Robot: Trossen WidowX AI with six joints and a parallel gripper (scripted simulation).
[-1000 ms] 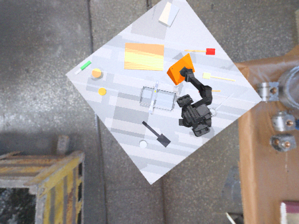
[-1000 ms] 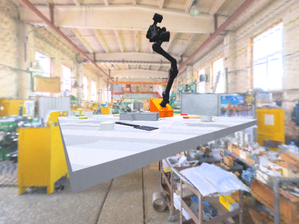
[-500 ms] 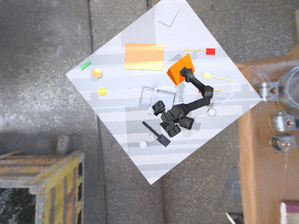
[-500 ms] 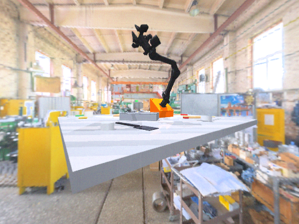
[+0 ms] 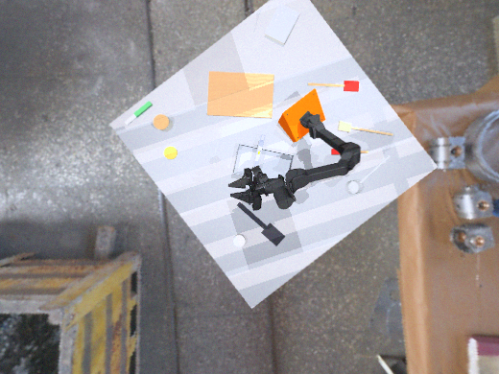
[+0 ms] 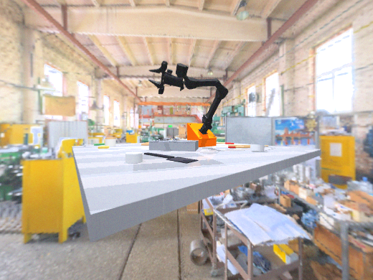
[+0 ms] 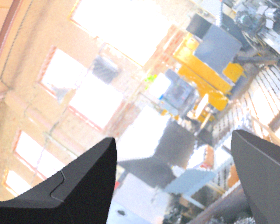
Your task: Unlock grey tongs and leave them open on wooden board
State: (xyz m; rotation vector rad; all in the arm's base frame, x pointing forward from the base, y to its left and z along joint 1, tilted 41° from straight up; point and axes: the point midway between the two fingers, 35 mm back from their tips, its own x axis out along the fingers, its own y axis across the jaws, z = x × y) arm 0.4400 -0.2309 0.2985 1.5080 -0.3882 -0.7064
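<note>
Right now my gripper tip is 39 cm above the yellow lock piece, 21 cm past it and 4 cm to the left of it. The rest, counted from my gripper tip: white puck (44 cm below, 23 cm to the left, 20 cm ahead); then roasting tin (43 cm below, 19 cm behind, 2 cm to the left); then black spatula (46 cm below, 27 cm to the left, 5 cm ahead).
</note>
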